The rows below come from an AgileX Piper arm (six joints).
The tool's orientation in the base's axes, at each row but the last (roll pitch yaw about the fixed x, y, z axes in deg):
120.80, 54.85, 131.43
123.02, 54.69, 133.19
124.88, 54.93, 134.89
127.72, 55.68, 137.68
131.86, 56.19, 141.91
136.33, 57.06, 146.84
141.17, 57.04, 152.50
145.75, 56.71, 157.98
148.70, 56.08, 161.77
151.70, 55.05, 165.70
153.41, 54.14, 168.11
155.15, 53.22, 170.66
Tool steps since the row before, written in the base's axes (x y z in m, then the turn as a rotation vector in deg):
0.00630, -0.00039, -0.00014, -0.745, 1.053, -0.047
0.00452, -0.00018, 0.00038, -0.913, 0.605, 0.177
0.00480, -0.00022, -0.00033, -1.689, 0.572, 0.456
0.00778, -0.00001, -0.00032, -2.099, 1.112, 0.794
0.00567, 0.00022, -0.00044, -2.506, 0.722, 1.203
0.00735, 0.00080, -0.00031, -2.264, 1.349, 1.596
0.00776, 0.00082, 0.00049, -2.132, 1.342, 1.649
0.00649, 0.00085, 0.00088, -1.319, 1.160, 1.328
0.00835, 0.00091, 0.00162, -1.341, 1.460, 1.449
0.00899, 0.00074, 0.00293, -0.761, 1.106, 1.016
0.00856, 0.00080, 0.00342, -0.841, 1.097, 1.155
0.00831, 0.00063, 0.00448, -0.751, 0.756, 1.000
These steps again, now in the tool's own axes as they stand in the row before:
-0.00245, -0.00092, 0.00574, 0.777, 0.948, -0.404
-0.00217, -0.00029, 0.00397, 0.472, 0.678, -0.741
-0.00177, -0.00068, 0.00443, 0.545, 0.834, -1.548
-0.00298, -0.00071, 0.00716, 0.641, 1.496, -1.904
-0.00204, -0.00041, 0.00530, 0.346, 1.342, -2.515
-0.00285, -0.00004, 0.00683, 0.092, 2.046, -2.301
-0.00395, 0.00010, 0.00675, -0.018, 2.044, -2.211
-0.00386, 0.00025, 0.00535, -0.200, 1.670, -1.421
-0.00561, 0.00014, 0.00646, -0.237, 1.993, -1.415
-0.00729, 0.00007, 0.00607, -0.254, 1.447, -0.823
-0.00758, 0.00020, 0.00530, -0.322, 1.488, -0.962
-0.00844, 0.00019, 0.00428, -0.284, 1.109, -0.909

